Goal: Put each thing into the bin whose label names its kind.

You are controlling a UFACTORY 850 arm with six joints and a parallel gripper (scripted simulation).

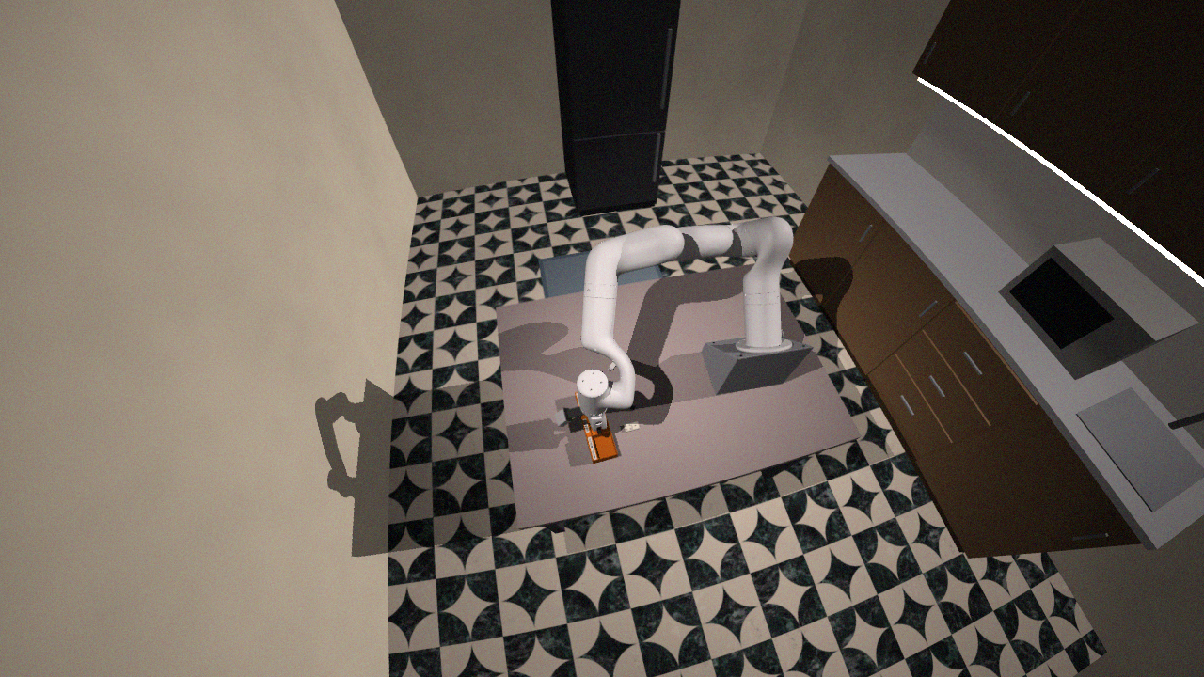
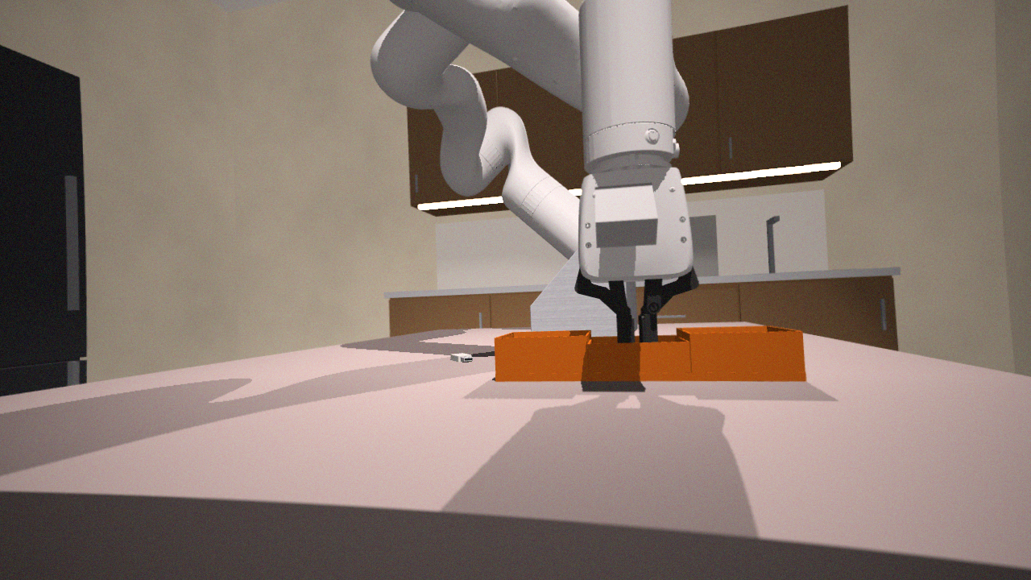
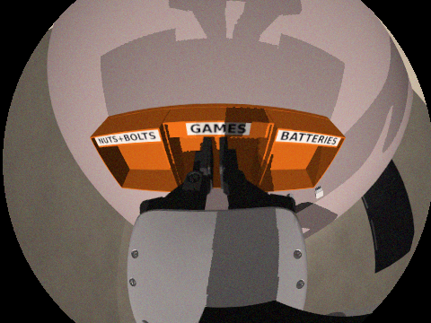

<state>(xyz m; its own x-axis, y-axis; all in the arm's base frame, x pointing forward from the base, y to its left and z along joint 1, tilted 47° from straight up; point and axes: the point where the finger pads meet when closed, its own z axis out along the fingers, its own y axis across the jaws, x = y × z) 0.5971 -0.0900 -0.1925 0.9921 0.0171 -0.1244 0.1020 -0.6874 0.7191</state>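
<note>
My hand is 20 mm above the joined orange bins. Round my hand: black battery: 130 mm behind, 50 mm to the right, 30 mm below; then black nut: 80 mm to the right, 80 mm behind, 30 mm below; then white domino: 120 mm behind, 30 mm to the left, 30 mm below.
</note>
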